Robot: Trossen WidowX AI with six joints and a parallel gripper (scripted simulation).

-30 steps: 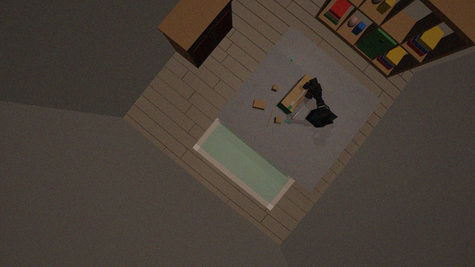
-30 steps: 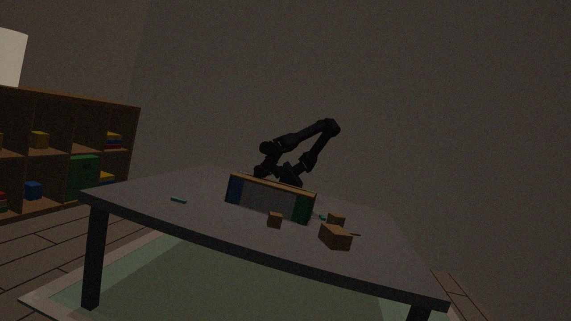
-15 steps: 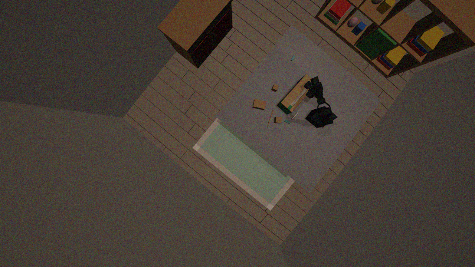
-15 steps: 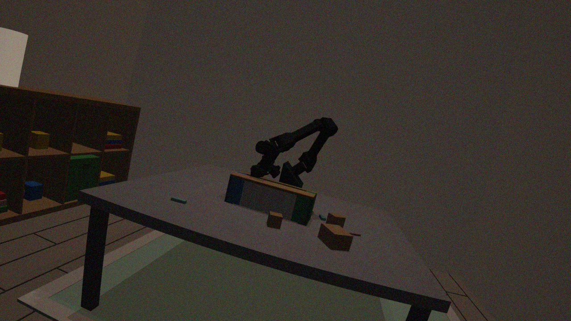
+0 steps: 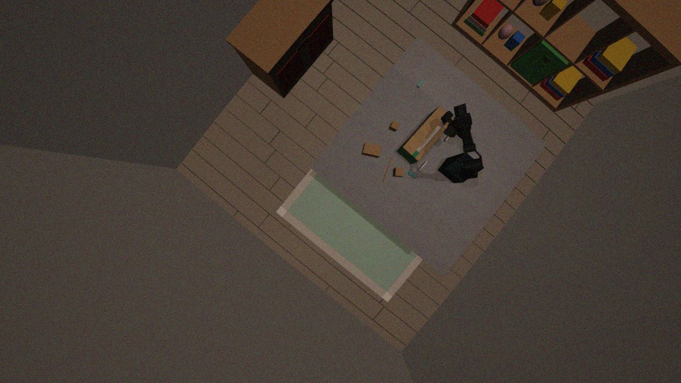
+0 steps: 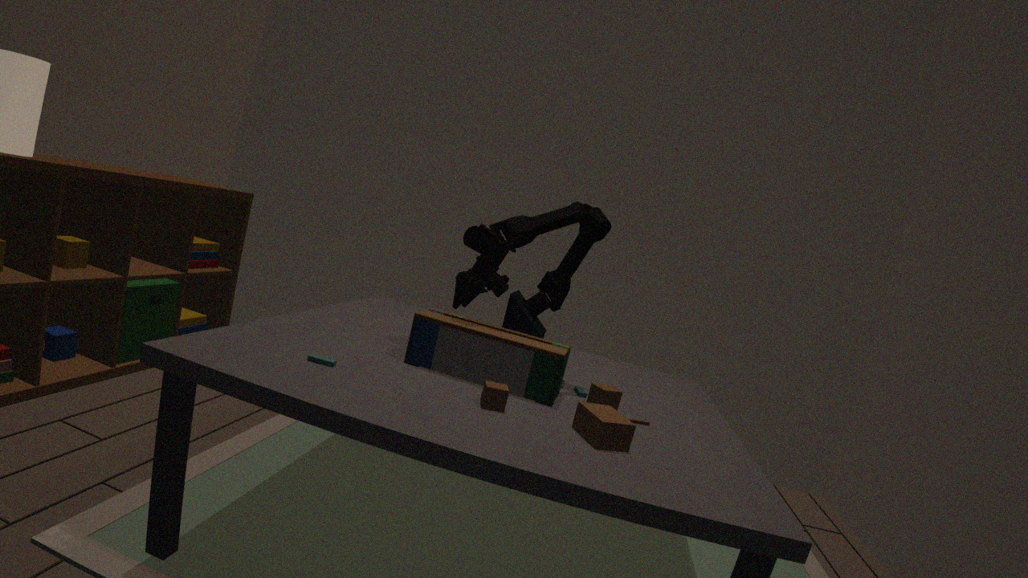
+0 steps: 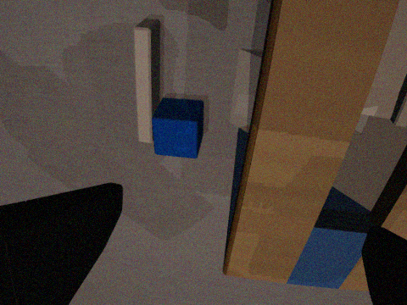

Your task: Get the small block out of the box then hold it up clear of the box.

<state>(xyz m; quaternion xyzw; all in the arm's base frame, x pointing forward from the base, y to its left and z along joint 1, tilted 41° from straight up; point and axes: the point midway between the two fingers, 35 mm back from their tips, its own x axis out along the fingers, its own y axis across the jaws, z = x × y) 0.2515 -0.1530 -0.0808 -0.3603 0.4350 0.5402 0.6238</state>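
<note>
The blue block lies 5 cm behind my gripper tip, 5 cm to the right of it and 13 cm below it. From my gripper tip the other things lie so: box (5 cm ahead, 12 cm to the left, 9 cm below).
</note>
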